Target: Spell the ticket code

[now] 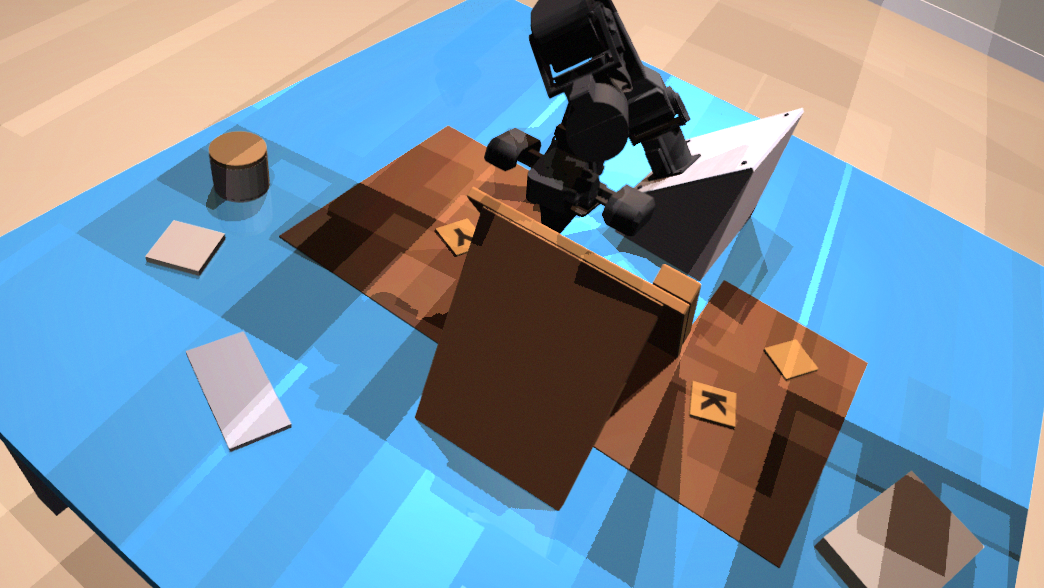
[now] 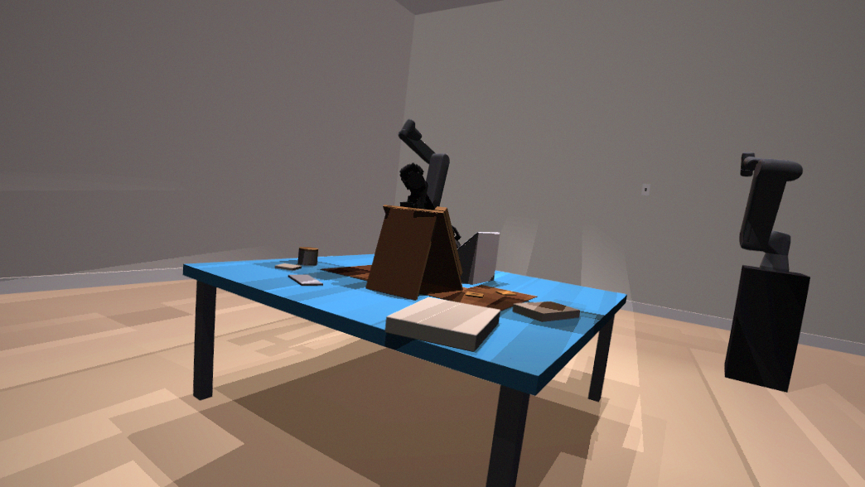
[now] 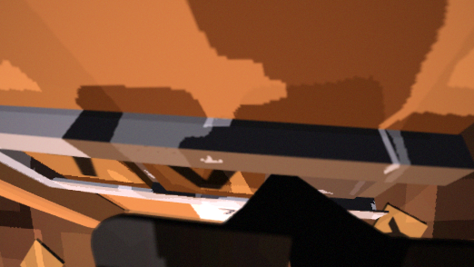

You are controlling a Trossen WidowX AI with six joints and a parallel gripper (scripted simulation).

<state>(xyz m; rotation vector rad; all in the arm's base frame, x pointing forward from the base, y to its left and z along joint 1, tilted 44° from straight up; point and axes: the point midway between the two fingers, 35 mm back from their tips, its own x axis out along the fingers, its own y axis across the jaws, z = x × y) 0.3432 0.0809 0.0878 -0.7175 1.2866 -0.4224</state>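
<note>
Now: gripper tip 60 mm past the white ticket, 20 mm to the right of it and 80 mm above it. From my gripper tip the other things lie so: grey card 300 mm ahead, 190 mm to the right, 170 mm below; brown mat 150 mm behind, 20 mm to the left, 180 mm below; white card 200 mm ahead, 420 mm to the right, 170 mm below.
</note>
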